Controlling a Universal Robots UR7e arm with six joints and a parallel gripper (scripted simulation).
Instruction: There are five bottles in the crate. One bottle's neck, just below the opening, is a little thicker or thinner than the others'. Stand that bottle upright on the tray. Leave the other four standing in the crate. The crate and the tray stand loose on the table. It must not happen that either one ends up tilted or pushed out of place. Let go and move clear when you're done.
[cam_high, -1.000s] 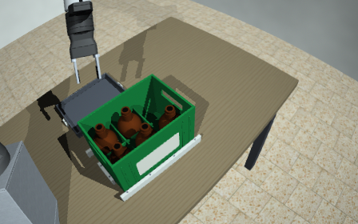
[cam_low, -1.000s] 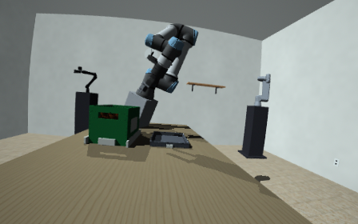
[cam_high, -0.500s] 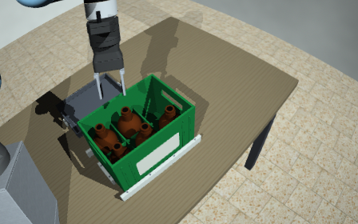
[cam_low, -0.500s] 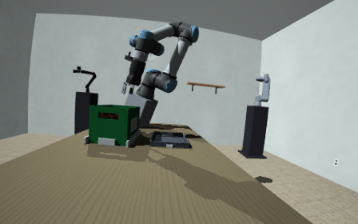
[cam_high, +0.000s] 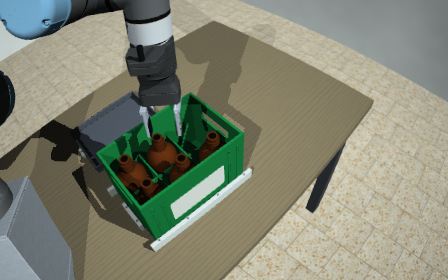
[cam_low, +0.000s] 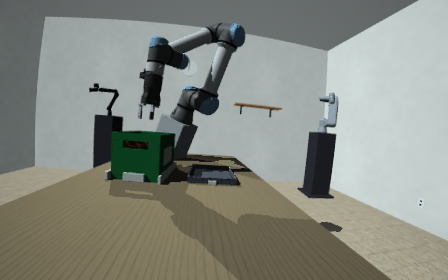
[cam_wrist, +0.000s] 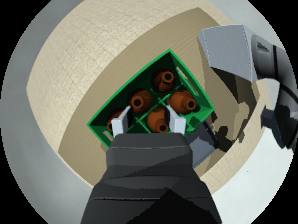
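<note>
Right now the crate is 170 mm below my hand, 20 mm to the left of it and 10 mm ahead of it. Round my hand: dark grey tray: 300 mm to the left, 240 mm below, 30 mm behind.
</note>
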